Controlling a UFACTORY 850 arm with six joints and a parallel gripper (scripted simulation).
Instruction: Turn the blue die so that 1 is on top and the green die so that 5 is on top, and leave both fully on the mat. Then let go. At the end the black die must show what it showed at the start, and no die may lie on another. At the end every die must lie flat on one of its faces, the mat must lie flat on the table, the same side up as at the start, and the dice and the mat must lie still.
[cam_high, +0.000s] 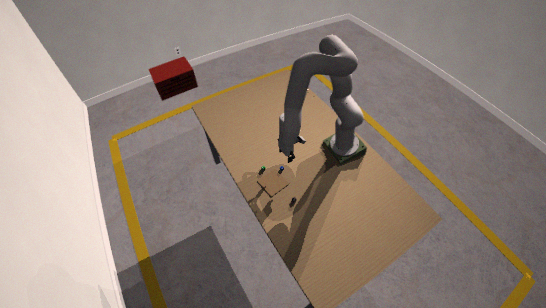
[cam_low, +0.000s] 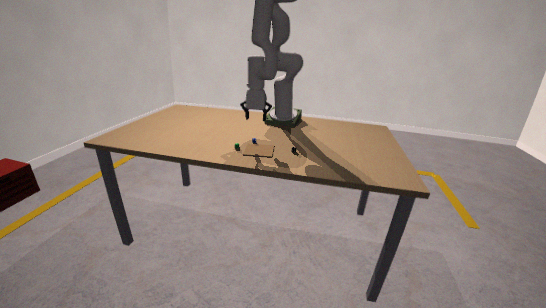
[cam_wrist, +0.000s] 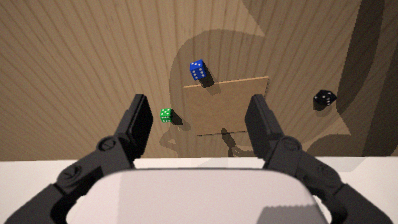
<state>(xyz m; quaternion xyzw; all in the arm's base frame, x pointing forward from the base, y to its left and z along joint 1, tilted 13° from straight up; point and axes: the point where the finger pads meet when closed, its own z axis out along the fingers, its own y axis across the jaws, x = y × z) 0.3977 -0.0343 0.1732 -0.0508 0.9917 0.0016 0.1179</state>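
My hand is 60 mm short of the black die, 230 mm to the right of it and 120 mm above it. The rest, counted from my hand: mat 120 mm ahead, 70 mm to the left, 130 mm below; then green die 130 mm ahead, 50 mm to the right, 120 mm below; then blue die 30 mm ahead, 120 mm below.
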